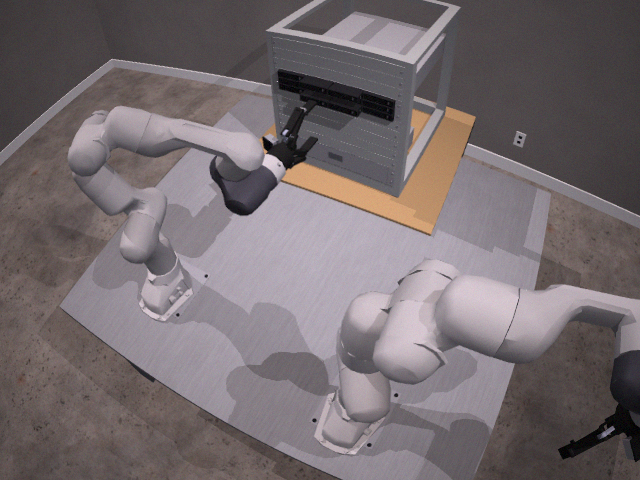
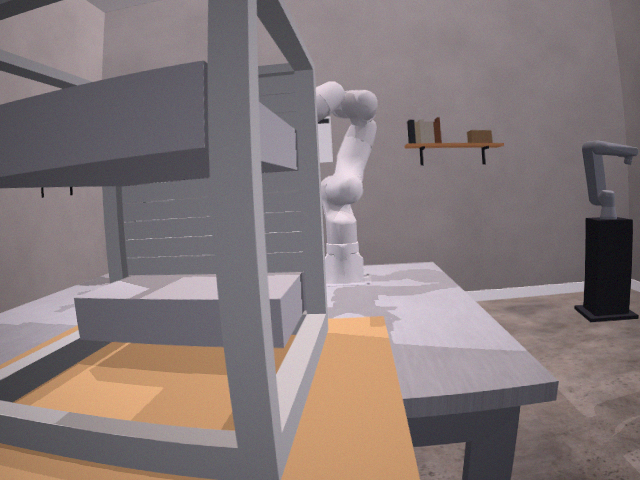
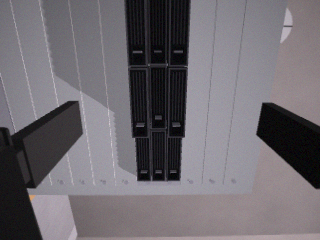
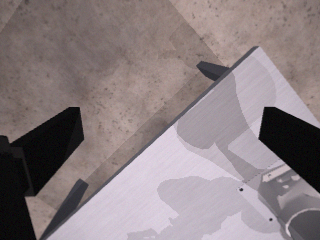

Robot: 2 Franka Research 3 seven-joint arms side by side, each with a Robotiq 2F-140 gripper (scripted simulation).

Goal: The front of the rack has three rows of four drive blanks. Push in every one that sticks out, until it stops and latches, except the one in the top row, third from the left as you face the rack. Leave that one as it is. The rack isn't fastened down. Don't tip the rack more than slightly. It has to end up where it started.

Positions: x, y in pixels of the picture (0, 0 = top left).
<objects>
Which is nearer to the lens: the drive blank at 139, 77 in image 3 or the grey rack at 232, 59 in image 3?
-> The drive blank.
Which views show the grey rack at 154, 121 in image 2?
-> Image 1, image 2 and image 3 only.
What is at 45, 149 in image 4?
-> The right gripper.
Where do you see a grey rack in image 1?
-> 370, 150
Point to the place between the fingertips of the left gripper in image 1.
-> At 313, 120
</objects>
